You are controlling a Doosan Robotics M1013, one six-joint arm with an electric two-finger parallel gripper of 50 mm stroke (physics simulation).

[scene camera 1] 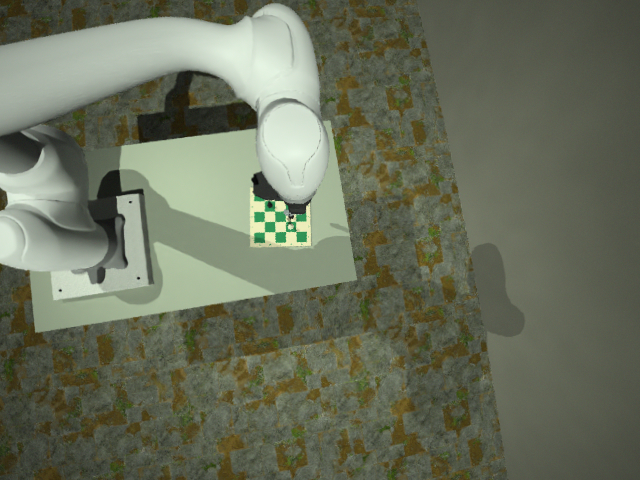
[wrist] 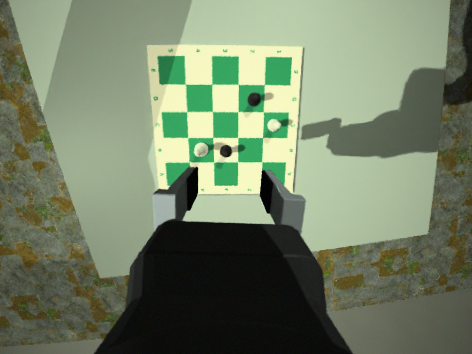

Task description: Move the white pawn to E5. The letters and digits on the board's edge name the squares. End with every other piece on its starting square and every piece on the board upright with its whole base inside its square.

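The board lies flat; E5 is the green corner square at its top left in the wrist view. A white round-headed piece stands on B4. A second white piece stands on C1, hidden by the arm in the scene view. From above I cannot tell for certain which is the pawn. Black pieces stand on B3 and D2. My gripper is open and empty, high above the board's A side, its fingers pointing down; both white pieces are outside the fingers.
The pale table top carries the board and the arm's base plate. The arm covers part of the board in the scene view. Shadows cross the table and the E5 corner. The black B3 piece stands close beside the white B4 piece.
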